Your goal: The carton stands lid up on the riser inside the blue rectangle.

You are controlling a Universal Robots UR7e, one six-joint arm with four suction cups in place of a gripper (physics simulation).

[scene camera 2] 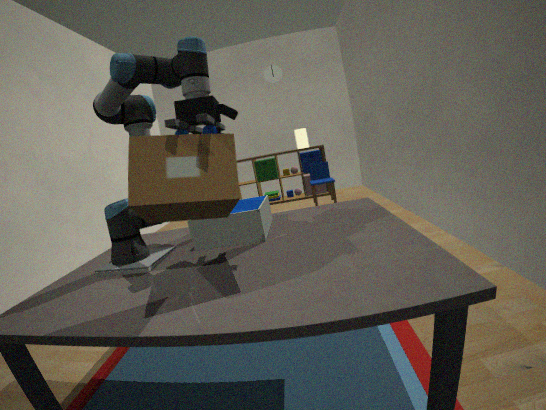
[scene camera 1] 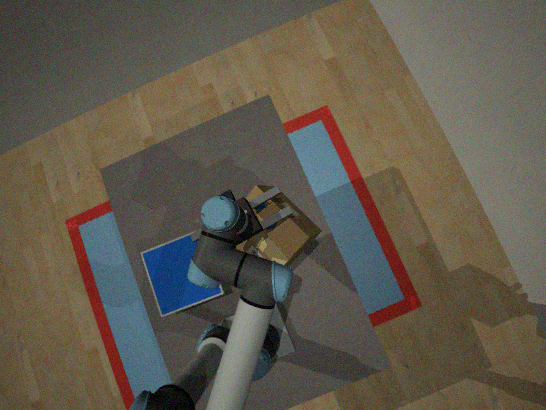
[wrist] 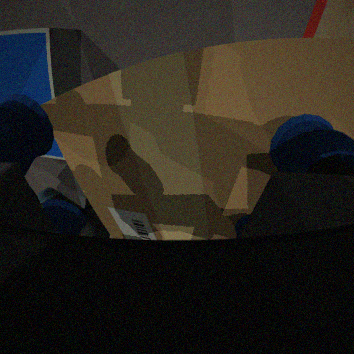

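Observation:
The brown carton (scene camera 1: 291,239) (scene camera 2: 215,175) (wrist: 165,125) hangs in the air above the table, roughly level, with a pale label on the side that faces scene camera 2. My suction gripper (scene camera 1: 254,217) (scene camera 2: 196,131) (wrist: 157,175) is on its upper face, with the blue cups against the cardboard, and holds it. I cannot tell whether that face is the lid. The pale grey riser (scene camera 2: 227,232) stands on the table behind the carton in scene camera 2. The blue rectangle (scene camera 1: 172,275) (scene camera 2: 250,204) (wrist: 25,65) covers its top, beside the carton in scene camera 1; the arm hides part of it.
The grey table (scene camera 1: 200,150) (scene camera 2: 325,280) carries the arm's base plate (scene camera 1: 286,345) (scene camera 2: 157,257). A light-blue mat with a red border (scene camera 1: 350,165) lies on the floor beneath. A shelf unit (scene camera 2: 324,150) and a blue chair (scene camera 2: 322,180) stand at the far wall.

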